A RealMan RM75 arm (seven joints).
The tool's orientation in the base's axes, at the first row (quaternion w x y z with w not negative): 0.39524 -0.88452 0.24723 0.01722
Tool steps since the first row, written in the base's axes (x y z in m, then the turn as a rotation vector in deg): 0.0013 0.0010 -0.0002 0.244 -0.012 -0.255; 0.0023 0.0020 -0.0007 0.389 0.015 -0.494; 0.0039 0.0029 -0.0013 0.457 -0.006 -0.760; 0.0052 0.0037 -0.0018 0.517 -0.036 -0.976; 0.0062 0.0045 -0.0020 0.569 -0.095 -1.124; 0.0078 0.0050 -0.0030 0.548 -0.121 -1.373; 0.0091 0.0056 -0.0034 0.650 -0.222 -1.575; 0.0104 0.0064 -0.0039 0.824 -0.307 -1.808
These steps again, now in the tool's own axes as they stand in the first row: 0.0008 -0.0010 0.0011 0.277 0.073 0.207; 0.0013 -0.0017 0.0023 0.446 0.157 0.414; 0.0025 -0.0025 0.0036 0.575 0.322 0.593; 0.0034 -0.0032 0.0047 0.689 0.461 0.730; 0.0040 -0.0040 0.0056 0.793 0.573 0.799; 0.0054 -0.0043 0.0069 0.842 0.770 0.948; 0.0064 -0.0049 0.0078 1.020 0.920 1.032; 0.0073 -0.0056 0.0089 1.261 1.051 1.161
